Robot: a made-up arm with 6 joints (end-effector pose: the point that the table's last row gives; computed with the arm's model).
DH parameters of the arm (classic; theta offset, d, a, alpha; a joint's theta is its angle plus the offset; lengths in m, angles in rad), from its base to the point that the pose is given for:
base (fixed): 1.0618 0 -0.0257 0
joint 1: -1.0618 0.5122 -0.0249 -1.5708
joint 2: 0.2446 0 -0.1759 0
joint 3: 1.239 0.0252 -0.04 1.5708
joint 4: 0 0.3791 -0.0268 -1.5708
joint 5: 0 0.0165 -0.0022 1.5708
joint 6: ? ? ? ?
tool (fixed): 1.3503 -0.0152 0 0
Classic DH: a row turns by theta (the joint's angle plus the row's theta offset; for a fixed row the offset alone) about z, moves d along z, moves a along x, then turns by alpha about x.
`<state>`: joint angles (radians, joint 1 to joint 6).
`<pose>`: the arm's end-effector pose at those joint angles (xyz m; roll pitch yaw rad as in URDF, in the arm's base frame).
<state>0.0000 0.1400 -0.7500 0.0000 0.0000 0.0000</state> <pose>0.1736 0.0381 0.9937 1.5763 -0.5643 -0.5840</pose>
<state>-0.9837 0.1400 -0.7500 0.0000 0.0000 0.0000</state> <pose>0.1410 -0.1439 0.9937 1.5763 -0.5643 -1.5677</pose>
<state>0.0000 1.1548 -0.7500 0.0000 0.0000 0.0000</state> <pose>0.4829 0.0381 0.5871 1.0600 0.3220 -0.5133</pose>
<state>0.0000 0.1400 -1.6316 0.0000 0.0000 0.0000</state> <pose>-0.2833 0.0381 1.1311 2.7213 -1.0847 -1.4948</pose>
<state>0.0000 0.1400 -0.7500 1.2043 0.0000 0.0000</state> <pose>0.1682 -0.0204 1.0001 2.4888 -0.2242 -0.1308</pose>
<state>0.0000 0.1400 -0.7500 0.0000 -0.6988 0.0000</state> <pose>0.0662 0.0381 1.0466 2.3544 -1.0411 -1.1732</pose>
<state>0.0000 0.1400 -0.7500 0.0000 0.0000 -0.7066</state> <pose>0.1829 0.0397 0.9826 0.9894 -0.8860 -0.6483</pose>
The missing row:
joint 6: -0.3954 0.168 -0.0159 2.0084
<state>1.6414 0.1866 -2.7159 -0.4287 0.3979 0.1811</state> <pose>-0.0103 -0.6815 0.8580 -2.7329 -0.6221 -0.6690</pose>
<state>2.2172 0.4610 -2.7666 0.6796 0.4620 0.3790</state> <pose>0.2793 -0.5269 0.9726 0.0926 -1.5226 -2.0006</pose>
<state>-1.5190 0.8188 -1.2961 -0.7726 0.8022 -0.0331</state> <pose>-0.0074 -0.3684 0.8956 0.5880 -0.1992 -2.4581</pose>
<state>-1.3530 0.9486 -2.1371 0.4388 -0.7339 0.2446</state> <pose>-0.0520 0.1030 1.2088 -2.7079 -0.9237 -2.9456</pose>
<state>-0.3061 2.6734 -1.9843 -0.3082 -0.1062 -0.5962</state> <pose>0.6225 -0.1452 0.2970 0.2319 0.1317 -0.6066</pose>
